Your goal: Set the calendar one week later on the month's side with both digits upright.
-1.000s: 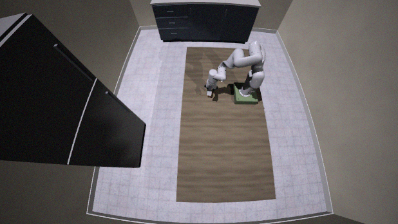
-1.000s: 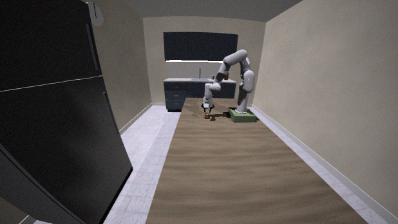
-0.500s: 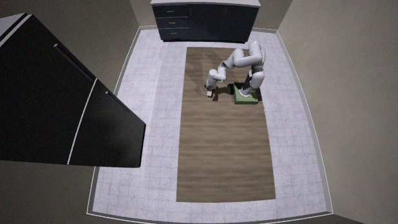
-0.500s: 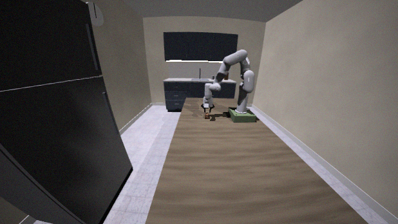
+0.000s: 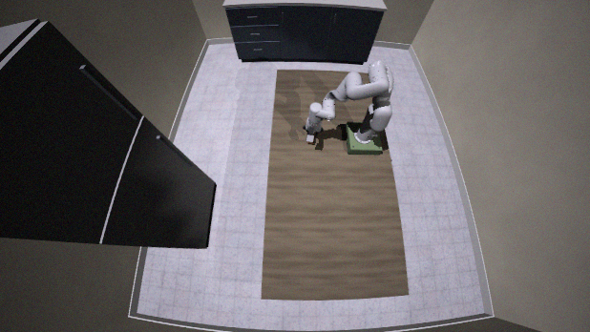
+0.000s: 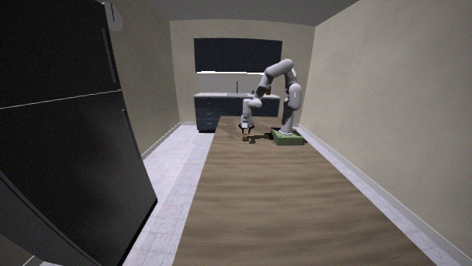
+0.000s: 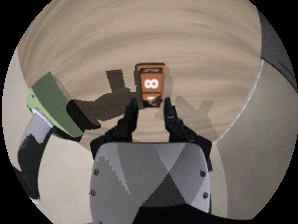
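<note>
The calendar cube lies 4 cm below my hand. Also, from my hand: calendar tray: 6 cm below, 2 cm to the left.
</note>
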